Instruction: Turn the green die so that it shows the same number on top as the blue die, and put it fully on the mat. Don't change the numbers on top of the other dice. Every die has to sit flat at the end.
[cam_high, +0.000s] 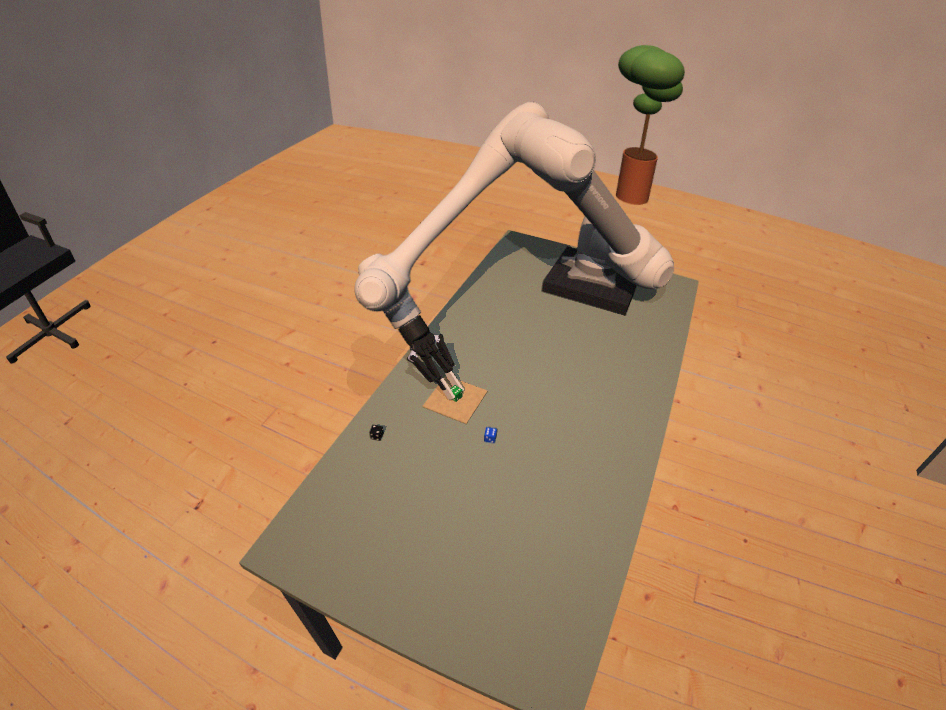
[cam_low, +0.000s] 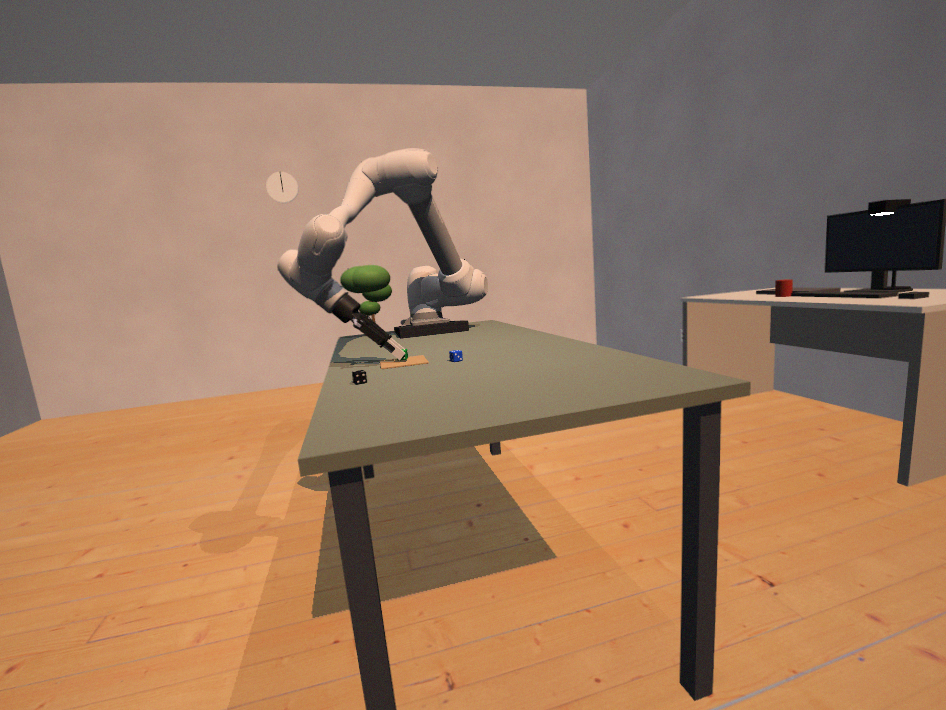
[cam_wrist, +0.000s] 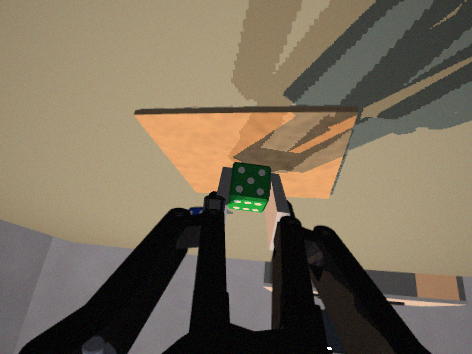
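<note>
Right now the tan mat is 40 mm below my hand, 20 mm to the left of it and 10 mm ahead of it. Round my hand: green die (20 mm to the left, 20 mm below, 10 mm ahead); then black die (210 mm ahead, 140 mm to the right, 30 mm below); then blue die (160 mm to the left, 110 mm ahead, 30 mm below).
</note>
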